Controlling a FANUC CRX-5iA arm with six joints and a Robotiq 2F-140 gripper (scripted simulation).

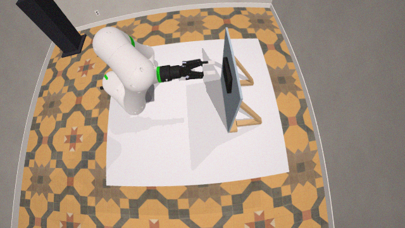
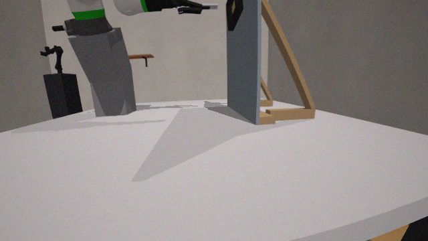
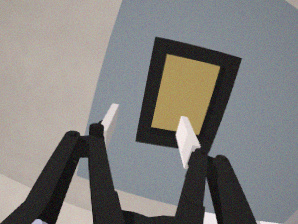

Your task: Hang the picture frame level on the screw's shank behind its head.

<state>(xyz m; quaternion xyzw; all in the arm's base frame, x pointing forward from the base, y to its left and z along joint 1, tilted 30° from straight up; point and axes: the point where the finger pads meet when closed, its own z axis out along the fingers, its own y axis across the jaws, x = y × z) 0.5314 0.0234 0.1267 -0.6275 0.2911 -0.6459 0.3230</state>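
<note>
Now: the picture frame 10 cm ahead of my hand, 2 cm to the right of it and 5 cm below it. Round my hand: grey-blue board 12 cm ahead, 1 cm to the right, 21 cm below.
</note>
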